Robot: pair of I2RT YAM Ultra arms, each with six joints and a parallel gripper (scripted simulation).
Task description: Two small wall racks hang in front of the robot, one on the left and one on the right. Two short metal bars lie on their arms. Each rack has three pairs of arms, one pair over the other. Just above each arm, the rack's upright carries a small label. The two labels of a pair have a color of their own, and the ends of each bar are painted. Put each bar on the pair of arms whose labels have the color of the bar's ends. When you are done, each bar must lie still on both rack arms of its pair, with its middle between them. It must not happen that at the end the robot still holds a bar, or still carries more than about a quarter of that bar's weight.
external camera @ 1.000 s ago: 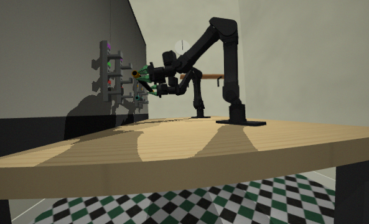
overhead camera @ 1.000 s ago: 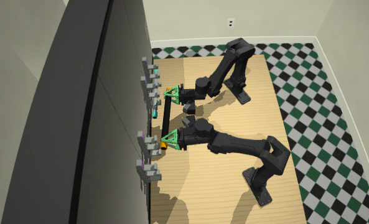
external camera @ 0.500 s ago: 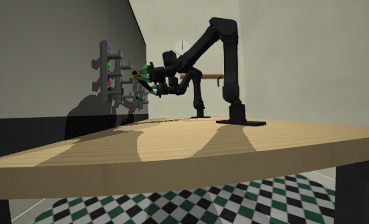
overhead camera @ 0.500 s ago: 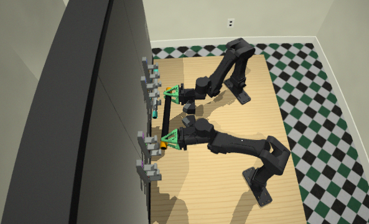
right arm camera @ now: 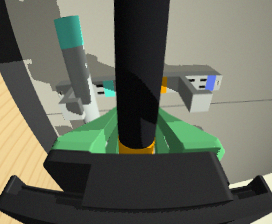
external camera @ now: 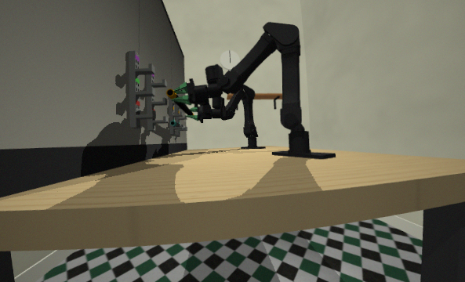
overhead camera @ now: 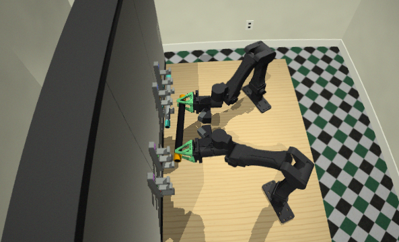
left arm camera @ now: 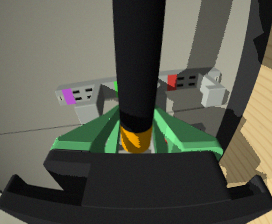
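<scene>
The black bar lies 1 cm behind my left hand, 13 cm to the right of it and 1 cm below it. From my left hand the other things lie so: pale bar: 5 cm ahead, 33 cm to the right, 9 cm below.
My right hand is 6 cm short of the pale bar, 8 cm to the left of it and 7 cm above it. From my right hand the other things lie so: black bar 13 cm to the left, 1 cm above.
</scene>
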